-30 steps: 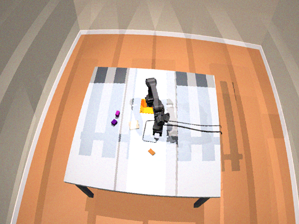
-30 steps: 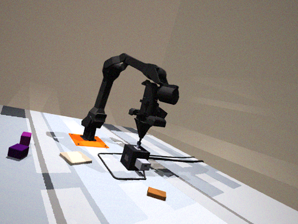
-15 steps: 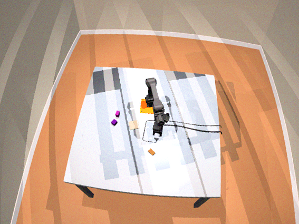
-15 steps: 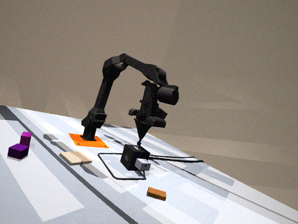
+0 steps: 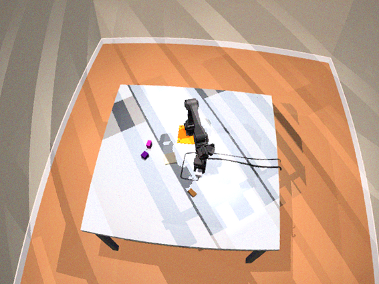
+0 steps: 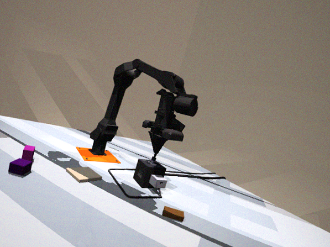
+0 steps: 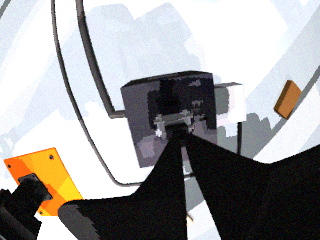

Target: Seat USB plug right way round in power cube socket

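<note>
The USB plug is 20 mm below my gripper tip. The rest, counted from my gripper tip: pale socket (40 mm below); brown wedge (190 mm ahead, 110 mm below, 60 mm to the right); beige slab (210 mm to the right, 110 mm below, 70 mm behind).
</note>
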